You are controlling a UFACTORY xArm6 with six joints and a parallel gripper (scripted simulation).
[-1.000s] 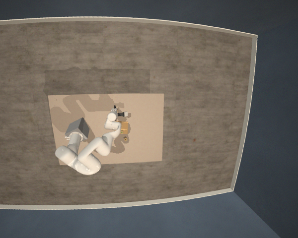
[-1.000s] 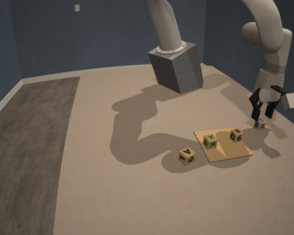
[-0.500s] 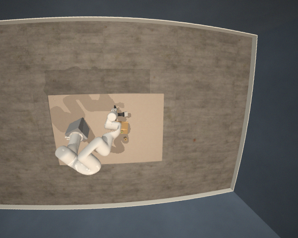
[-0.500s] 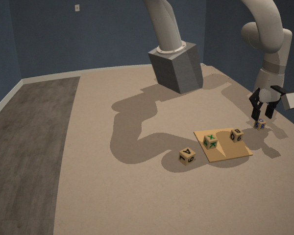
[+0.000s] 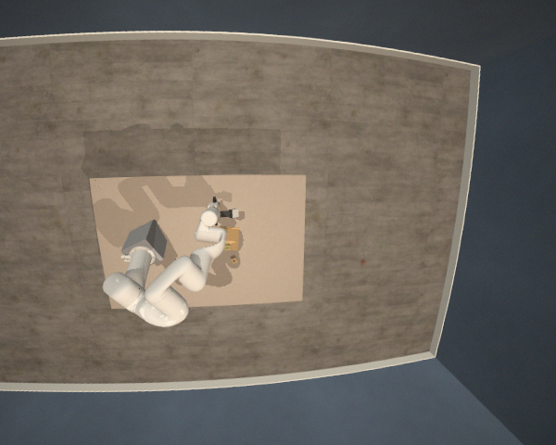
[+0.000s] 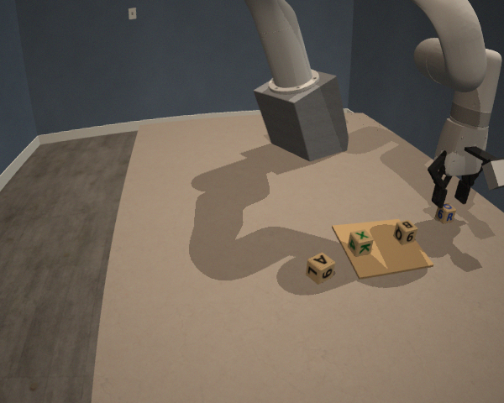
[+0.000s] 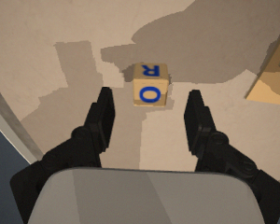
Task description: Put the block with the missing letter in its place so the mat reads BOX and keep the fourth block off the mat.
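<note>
The orange mat lies 70 mm ahead of my hand, 170 mm to the right of it and 50 mm below it.
</note>
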